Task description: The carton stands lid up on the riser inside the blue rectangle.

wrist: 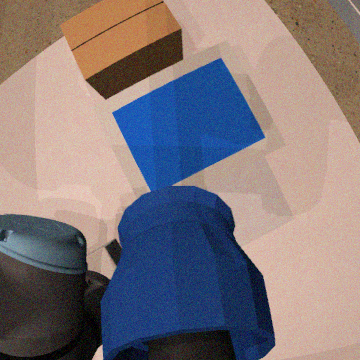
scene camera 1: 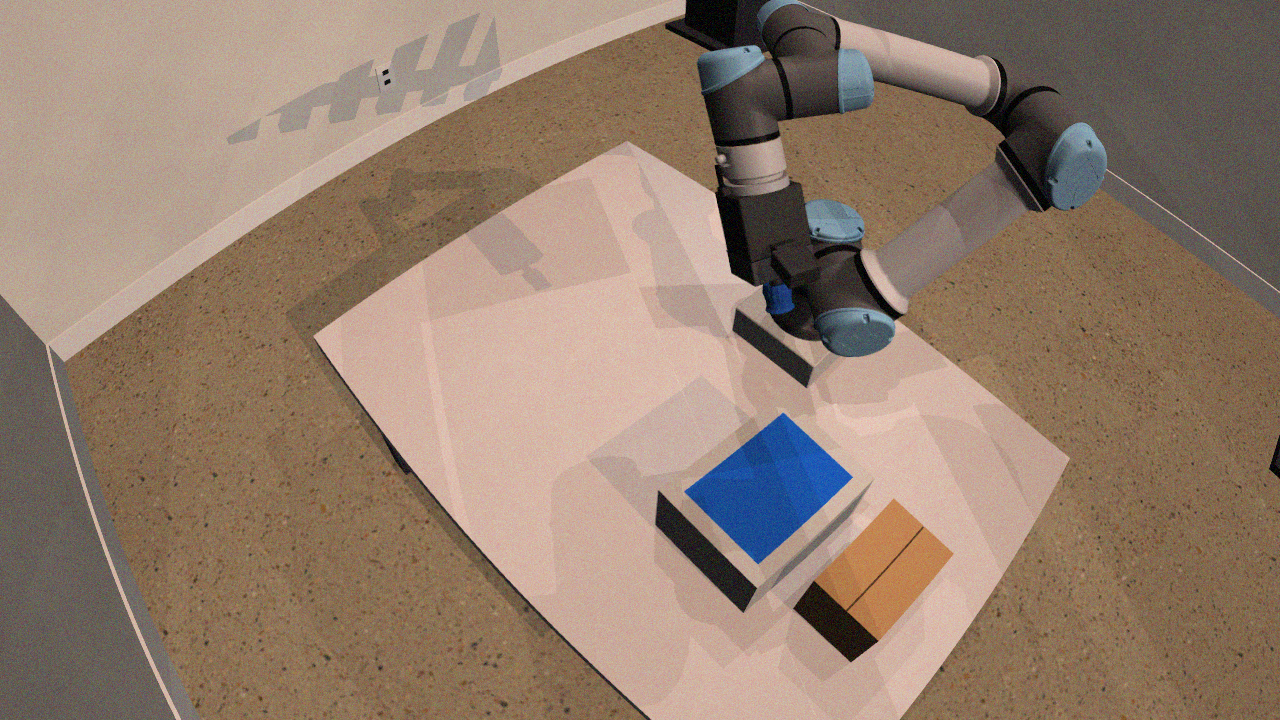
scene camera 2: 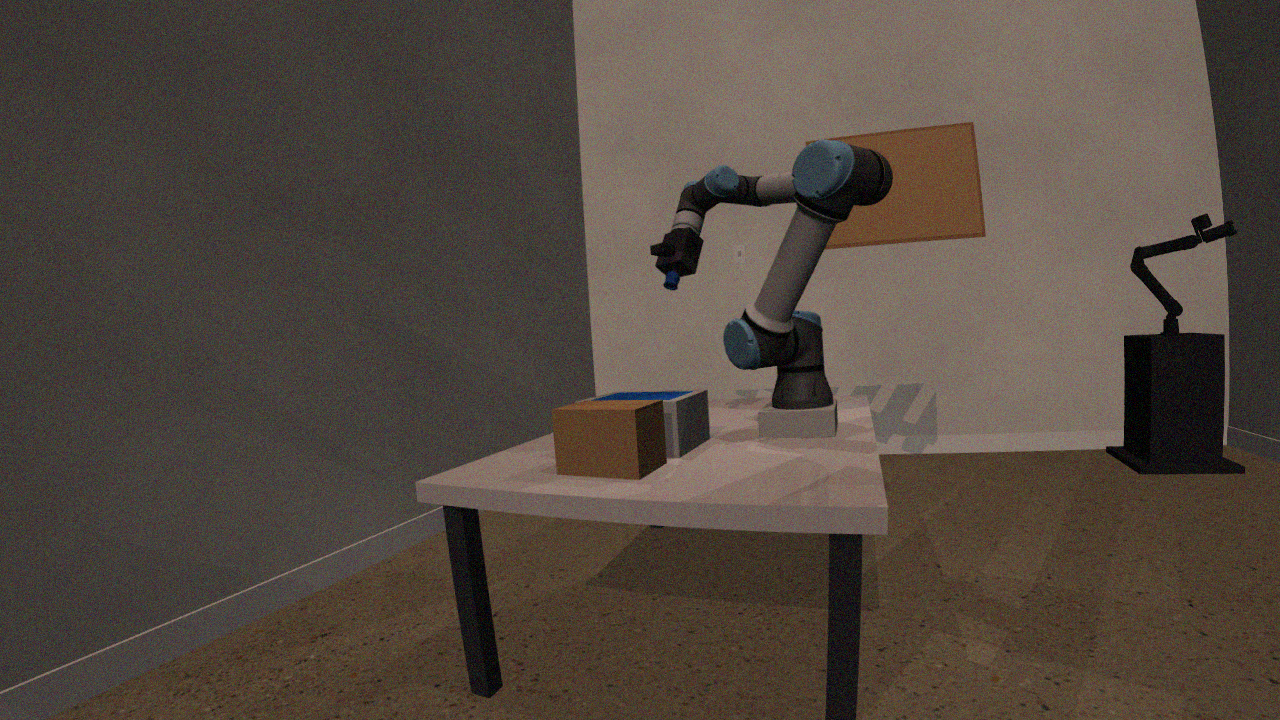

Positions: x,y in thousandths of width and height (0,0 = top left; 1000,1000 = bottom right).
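Note:
In scene camera 1 I see my suction cup (scene camera 1: 608,416), which holds nothing, and a brown carton (scene camera 1: 667,838) resting on the table. The wrist view gives me the carton (wrist: 315,146) as well, together with my suction cup (wrist: 501,751). Scene camera 2 shows me the brown carton (scene camera 2: 486,610) too.

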